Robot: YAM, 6 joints.
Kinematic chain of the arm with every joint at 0, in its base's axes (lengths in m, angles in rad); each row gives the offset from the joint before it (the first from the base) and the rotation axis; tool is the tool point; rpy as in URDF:
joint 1: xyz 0 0 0.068 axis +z
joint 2: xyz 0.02 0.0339 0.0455 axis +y
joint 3: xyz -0.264 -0.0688 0 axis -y
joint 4: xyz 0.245 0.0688 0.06 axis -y
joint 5: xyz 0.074 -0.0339 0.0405 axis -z
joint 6: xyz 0.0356 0 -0.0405 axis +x
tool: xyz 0 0 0 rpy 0 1.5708 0
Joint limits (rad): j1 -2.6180..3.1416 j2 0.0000..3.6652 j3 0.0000..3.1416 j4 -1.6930..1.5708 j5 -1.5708..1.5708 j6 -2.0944..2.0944
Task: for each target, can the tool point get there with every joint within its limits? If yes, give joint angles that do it. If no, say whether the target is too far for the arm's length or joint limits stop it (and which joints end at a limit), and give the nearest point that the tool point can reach.
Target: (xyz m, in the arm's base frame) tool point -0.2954 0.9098 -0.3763
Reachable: no: too far | nearest point -0.1774 0.5465 -0.1765 | short by 0.431 m
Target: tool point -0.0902 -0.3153 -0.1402
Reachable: yes | joints -1.8010 3.0339 1.7577 -1.2030 0.4638 -0.9844
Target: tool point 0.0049 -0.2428 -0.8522
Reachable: no: too far | nearest point 0.0050 -0.2461 -0.3803 | short by 0.472 m
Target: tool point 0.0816 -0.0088 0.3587
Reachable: yes | joints 0.2871 0.4715 0.4133 1.1350 1.0887 0.5462
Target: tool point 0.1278 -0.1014 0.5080
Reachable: yes | joints 2.2898 0.3245 1.1966 1.1604 0.9732 0.6879
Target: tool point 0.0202 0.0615 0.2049
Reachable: yes | joints 1.6168 0.6308 0.5369 -1.4361 0.7026 -0.8307
